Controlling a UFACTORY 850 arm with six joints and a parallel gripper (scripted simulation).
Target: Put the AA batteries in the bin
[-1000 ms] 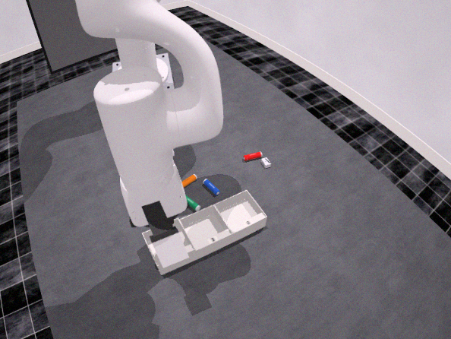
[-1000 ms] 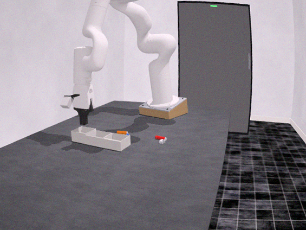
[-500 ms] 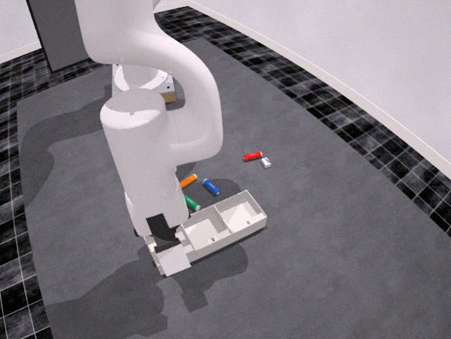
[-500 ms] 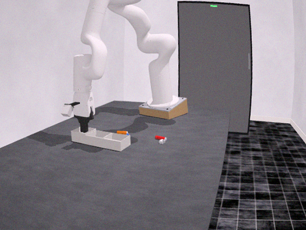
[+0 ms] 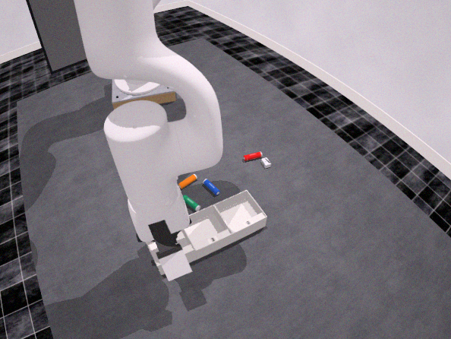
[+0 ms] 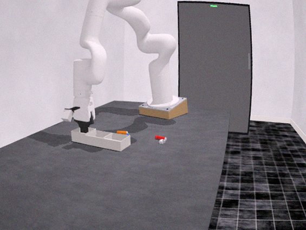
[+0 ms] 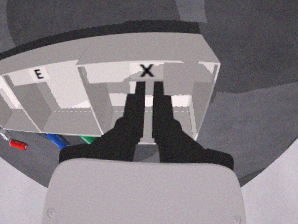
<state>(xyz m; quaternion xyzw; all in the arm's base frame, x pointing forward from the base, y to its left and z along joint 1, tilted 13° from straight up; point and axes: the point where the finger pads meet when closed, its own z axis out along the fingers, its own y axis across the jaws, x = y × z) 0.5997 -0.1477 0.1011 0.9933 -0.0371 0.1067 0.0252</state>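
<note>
Right now the white three-compartment tray is 10 mm ahead of my hand, 80 mm to the left of it and 10 mm below it. Also, from my hand: blue battery (100 mm behind, 160 mm to the left, 30 mm below); then orange AA battery (150 mm behind, 120 mm to the left, 30 mm below); then green AA battery (80 mm behind, 90 mm to the left, 30 mm below).
</note>
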